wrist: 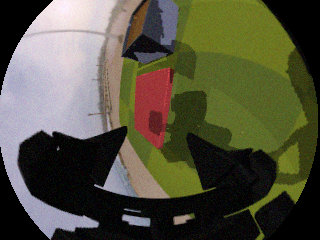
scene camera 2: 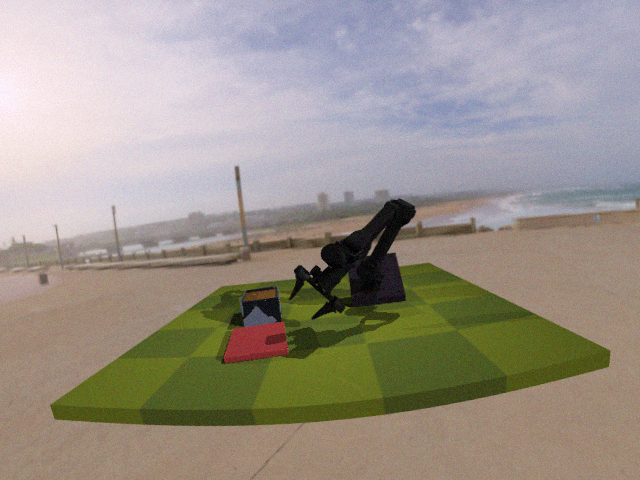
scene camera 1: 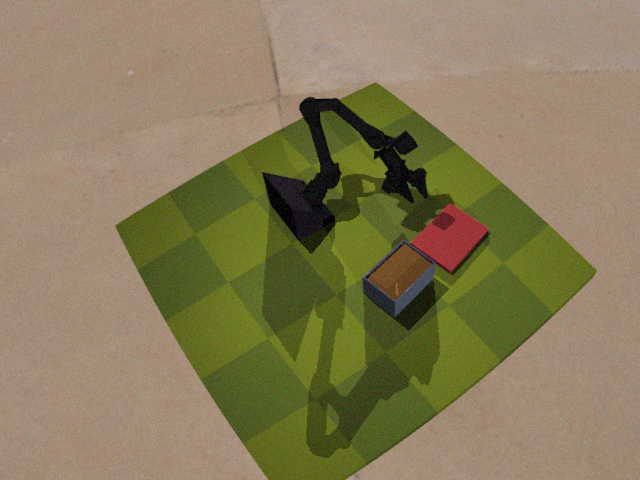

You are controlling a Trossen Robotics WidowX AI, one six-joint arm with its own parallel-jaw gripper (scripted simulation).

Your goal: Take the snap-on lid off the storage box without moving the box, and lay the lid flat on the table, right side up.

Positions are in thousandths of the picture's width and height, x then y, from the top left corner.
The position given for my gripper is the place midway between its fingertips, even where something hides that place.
my gripper: wrist 492, 552; scene camera 2 470, 645; scene camera 1 655, 418
red lid: wrist 480, 377; scene camera 2 398, 714; scene camera 1 701, 499
